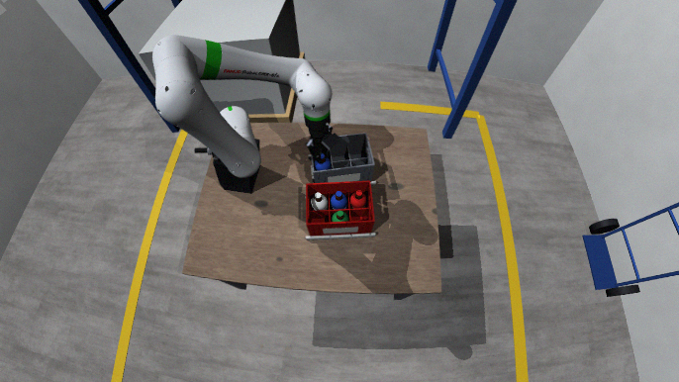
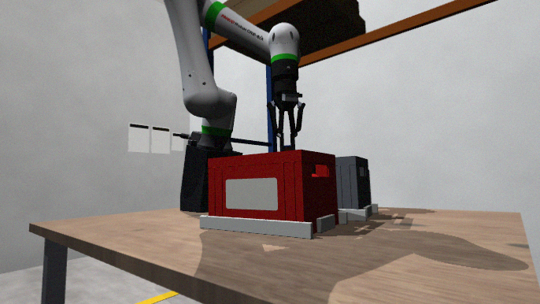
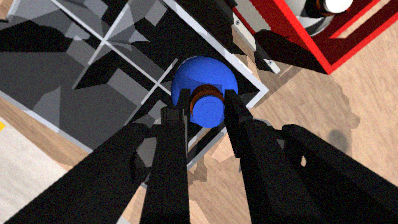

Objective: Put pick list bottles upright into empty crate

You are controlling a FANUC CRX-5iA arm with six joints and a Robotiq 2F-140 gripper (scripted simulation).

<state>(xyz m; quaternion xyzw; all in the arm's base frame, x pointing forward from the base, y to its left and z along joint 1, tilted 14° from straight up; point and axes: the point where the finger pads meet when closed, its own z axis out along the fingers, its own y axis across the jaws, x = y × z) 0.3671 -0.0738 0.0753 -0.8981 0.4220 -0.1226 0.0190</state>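
The white bottle lies 40 mm behind my hand, 150 mm to the right of it and 150 mm below it. Also, from my hand: red crate 50 mm ahead, 200 mm to the right, 150 mm below; then grey crate 90 mm ahead, 50 mm to the left, 150 mm below; then blue bottle 80 mm below.
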